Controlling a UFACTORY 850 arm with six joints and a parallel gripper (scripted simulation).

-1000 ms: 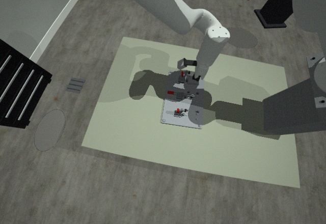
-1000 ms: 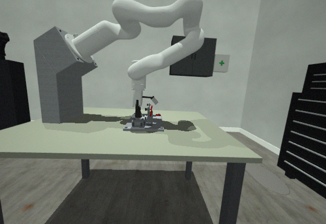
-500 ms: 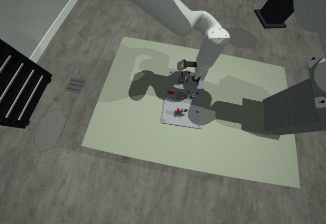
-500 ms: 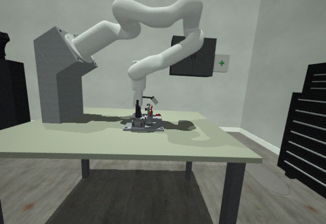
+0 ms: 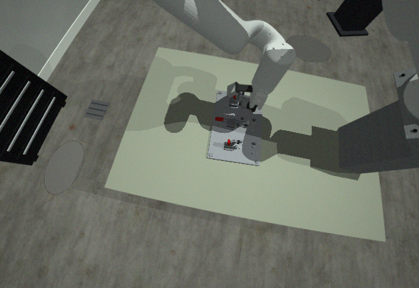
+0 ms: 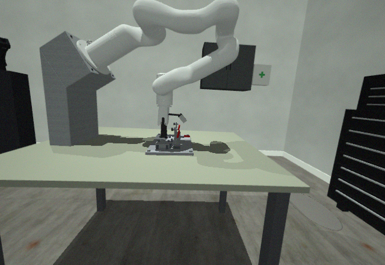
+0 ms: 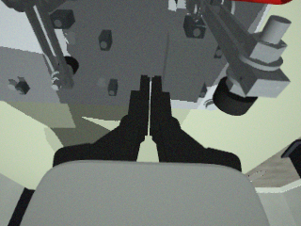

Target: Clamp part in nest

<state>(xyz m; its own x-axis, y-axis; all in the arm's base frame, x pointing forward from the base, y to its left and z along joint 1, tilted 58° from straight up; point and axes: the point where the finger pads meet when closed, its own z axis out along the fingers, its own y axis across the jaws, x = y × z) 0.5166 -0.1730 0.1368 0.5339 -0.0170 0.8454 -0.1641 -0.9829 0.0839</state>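
The grey block part lies 50 mm below my hand, 30 mm to the right of it and 10 mm behind it. The rest, counted from my hand: grey fixture plate: 70 mm below, 60 mm to the left, 60 mm ahead.
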